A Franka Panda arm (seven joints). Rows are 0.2 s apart.
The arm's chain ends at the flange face. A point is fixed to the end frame.
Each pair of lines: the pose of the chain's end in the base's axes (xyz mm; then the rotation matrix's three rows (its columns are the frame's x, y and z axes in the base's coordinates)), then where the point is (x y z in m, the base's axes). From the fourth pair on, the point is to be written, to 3 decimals.
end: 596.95 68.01 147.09; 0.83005 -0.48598 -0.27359; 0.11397 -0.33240 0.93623; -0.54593 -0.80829 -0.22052
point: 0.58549 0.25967 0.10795
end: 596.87 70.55 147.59; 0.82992 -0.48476 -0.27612; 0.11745 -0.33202 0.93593; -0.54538 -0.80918 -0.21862
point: 0.58489 0.26226 0.10885
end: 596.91 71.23 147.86; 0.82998 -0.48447 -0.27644; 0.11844 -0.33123 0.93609; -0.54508 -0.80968 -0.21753
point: 0.58486 0.26298 0.10936
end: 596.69 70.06 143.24; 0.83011 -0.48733 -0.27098; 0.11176 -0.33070 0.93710; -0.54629 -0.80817 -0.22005
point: 0.586 0.262 0.104
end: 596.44 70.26 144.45; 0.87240 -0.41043 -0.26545; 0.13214 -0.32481 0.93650; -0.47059 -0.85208 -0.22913
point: 0.586 0.262 0.107
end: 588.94 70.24 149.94; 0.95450 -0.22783 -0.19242; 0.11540 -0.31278 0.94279; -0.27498 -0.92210 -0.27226
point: 0.590 0.263 0.113
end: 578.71 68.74 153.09; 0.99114 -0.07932 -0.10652; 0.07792 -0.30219 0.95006; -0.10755 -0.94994 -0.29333
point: 0.594 0.261 0.119
